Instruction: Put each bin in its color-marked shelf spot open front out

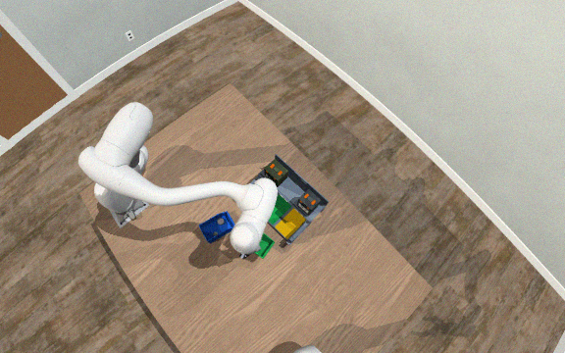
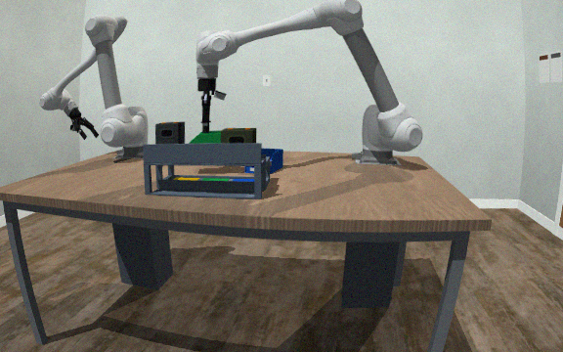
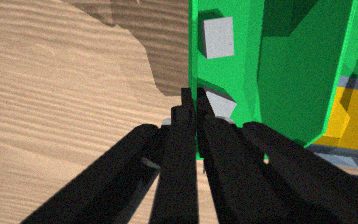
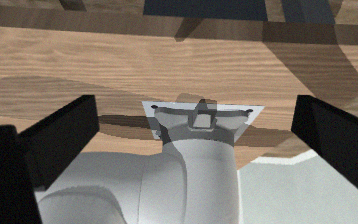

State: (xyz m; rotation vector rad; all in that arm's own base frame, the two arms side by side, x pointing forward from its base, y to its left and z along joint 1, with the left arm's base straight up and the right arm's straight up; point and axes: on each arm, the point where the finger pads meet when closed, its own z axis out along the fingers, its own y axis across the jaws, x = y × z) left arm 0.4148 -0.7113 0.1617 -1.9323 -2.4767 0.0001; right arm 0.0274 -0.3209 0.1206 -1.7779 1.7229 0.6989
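The green bin is 40 mm below my left hand, 40 mm ahead of it and 30 mm to the left of it. Round my left hand: blue bin (230 mm to the left, 120 mm below, 60 mm behind); then grey shelf (290 mm ahead, 100 mm to the left, 90 mm below); then round part (250 mm to the left, 150 mm below, 30 mm behind).
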